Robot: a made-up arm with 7 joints.
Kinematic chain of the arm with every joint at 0, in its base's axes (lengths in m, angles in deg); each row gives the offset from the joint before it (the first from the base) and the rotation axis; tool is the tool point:
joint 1: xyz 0 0 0 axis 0 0.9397 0.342
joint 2: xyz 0 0 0 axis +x
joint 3: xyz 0 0 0 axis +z
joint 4: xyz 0.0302 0 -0.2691 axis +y
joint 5: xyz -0.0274 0 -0.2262 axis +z
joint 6: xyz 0 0 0 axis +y
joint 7: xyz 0 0 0 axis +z
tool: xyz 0 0 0
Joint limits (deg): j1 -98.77..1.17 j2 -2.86..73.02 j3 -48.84..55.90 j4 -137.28..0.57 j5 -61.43..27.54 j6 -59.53..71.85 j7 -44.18..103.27
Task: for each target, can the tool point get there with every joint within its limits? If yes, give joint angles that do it. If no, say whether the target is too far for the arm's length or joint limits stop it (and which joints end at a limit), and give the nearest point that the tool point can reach.
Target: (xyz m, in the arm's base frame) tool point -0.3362 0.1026 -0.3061
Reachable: no: joint limits stop it (at a limit: joint 1, joint 3, joint 4) | nearest point -0.0098 0.1575 -0.4692 | short by 0.369 m
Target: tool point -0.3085 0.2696 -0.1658
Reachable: no: joint limits stop it (at a limit: joint 1, joint 3, joint 4) | nearest point -0.0077 0.4185 -0.2643 | short by 0.350 m
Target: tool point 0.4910 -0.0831 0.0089
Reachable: yes | joints -86.40 6.86 29.26 -18.85 -44.09 50.48 82.76
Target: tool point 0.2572 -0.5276 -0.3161
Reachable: no: too far | nearest point 0.2814 -0.2440 -0.2246 | short by 0.299 m
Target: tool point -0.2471 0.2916 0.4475
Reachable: no: too far | nearest point -0.0315 0.2409 0.2629 | short by 0.288 m
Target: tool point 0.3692 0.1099 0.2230
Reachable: yes | joints -86.48 63.96 -31.54 -67.12 -14.13 -28.80 -31.55
